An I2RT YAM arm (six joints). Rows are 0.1 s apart.
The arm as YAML. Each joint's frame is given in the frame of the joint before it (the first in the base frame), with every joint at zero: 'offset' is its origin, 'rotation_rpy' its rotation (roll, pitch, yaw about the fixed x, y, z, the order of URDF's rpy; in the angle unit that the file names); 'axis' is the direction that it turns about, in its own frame. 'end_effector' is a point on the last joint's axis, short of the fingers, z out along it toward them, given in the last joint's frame.
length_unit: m
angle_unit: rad
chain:
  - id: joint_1
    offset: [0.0, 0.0, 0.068]
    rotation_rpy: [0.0, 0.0, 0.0]
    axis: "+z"
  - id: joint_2
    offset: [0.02, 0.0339, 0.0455]
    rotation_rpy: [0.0, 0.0, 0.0]
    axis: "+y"
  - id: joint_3
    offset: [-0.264, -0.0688, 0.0]
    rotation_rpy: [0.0, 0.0, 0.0]
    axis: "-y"
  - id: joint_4
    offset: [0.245, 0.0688, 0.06]
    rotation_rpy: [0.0, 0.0, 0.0]
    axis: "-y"
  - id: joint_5
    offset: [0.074, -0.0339, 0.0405]
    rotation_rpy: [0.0, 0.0, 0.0]
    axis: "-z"
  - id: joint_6
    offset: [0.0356, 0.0, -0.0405]
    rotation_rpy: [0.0, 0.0, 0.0]
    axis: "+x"
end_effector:
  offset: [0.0, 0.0, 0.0]
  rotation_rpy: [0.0, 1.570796, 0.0]
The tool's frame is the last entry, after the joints.
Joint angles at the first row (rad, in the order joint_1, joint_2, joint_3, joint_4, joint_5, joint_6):
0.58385, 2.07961, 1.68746, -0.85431, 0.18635, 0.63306
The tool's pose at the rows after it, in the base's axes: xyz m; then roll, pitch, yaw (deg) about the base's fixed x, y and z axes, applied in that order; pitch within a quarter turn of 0, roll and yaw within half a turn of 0:
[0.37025, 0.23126, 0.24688, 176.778, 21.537, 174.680]
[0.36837, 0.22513, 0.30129, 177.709, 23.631, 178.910]
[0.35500, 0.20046, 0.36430, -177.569, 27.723, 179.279]
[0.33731, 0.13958, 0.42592, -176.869, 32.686, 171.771]
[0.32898, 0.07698, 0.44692, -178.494, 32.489, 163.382]
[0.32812, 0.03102, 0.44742, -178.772, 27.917, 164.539]
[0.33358, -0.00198, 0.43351, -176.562, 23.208, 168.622]
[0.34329, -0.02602, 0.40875, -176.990, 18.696, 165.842]
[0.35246, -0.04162, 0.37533, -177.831, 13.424, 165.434]
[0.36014, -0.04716, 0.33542, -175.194, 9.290, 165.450]
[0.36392, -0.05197, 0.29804, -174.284, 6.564, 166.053]
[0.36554, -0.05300, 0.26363, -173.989, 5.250, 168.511]
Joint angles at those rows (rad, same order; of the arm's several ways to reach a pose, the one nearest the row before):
0.57318, 2.07923, 1.86178, -1.01872, 0.18329, 0.62429
0.56401, 2.07081, 2.06127, -1.19001, 0.18825, 0.53922
0.53845, 2.04907, 2.28707, -1.40894, 0.28325, 0.50373
0.42517, 1.99032, 2.47516, -1.58750, 0.34315, 0.50223
0.26189, 1.92859, 2.49245, -1.65050, 0.30880, 0.48276
0.11541, 1.91561, 2.49050, -1.69662, 0.19703, 0.34544
0.00898, 1.91214, 2.42483, -1.69774, 0.14020, 0.19246
-0.06429, 1.91173, 2.31111, -1.65805, 0.11005, 0.17413
-0.11045, 1.91176, 2.16621, -1.59857, 0.07076, 0.14017
-0.11996, 1.91098, 1.99870, -1.50891, 0.10471, 0.13295
-0.13103, 1.91100, 1.84806, -1.40518, 0.11196, 0.11236
-0.13333, 1.91100, 1.71149, -1.28691, 0.11082, 0.06732

